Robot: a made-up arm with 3 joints. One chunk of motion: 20 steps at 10 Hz.
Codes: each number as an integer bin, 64 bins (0 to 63) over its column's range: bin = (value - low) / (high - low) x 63, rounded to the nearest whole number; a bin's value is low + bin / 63 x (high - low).
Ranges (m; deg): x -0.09..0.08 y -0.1..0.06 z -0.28..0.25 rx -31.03..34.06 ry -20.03..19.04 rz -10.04..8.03
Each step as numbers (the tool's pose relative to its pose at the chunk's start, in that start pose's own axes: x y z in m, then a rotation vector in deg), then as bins.
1 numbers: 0.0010 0.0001 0.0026 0.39 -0.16 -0.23
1 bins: 34 39 34 30 32 34
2 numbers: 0.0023 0.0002 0.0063 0.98 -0.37 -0.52
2 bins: 34 39 34 31 32 33
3 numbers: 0.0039 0.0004 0.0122 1.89 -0.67 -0.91
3 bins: 35 40 35 32 31 32
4 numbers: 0.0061 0.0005 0.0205 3.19 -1.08 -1.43
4 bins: 36 40 36 33 31 30
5 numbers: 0.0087 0.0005 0.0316 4.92 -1.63 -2.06
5 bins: 37 40 37 35 30 28
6 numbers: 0.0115 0.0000 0.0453 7.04 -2.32 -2.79
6 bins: 38 39 39 37 29 25
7 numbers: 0.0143 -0.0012 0.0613 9.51 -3.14 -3.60
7 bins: 39 39 41 39 27 22
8 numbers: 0.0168 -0.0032 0.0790 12.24 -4.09 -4.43
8 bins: 40 38 43 42 26 20
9 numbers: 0.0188 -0.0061 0.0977 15.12 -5.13 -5.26
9 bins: 40 37 45 45 24 17
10 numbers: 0.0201 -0.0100 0.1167 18.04 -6.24 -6.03
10 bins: 41 35 47 47 22 14
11 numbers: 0.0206 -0.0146 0.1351 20.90 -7.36 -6.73
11 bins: 41 34 49 50 20 12
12 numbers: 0.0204 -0.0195 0.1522 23.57 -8.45 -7.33
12 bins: 41 32 51 53 19 9
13 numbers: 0.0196 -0.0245 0.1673 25.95 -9.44 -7.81
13 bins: 41 30 53 55 17 8
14 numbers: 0.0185 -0.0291 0.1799 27.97 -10.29 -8.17
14 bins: 40 28 55 57 16 7
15 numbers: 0.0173 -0.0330 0.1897 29.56 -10.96 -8.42
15 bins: 40 26 56 59 15 6
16 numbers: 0.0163 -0.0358 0.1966 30.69 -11.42 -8.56
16 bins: 39 25 57 60 14 5
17 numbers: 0.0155 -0.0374 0.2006 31.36 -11.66 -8.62
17 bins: 39 25 57 60 13 5
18 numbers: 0.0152 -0.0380 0.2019 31.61 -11.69 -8.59
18 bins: 39 24 57 61 13 5
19 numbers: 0.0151 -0.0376 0.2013 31.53 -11.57 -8.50
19 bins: 39 25 57 61 14 5
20 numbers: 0.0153 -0.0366 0.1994 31.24 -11.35 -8.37
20 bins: 39 25 57 60 14 6
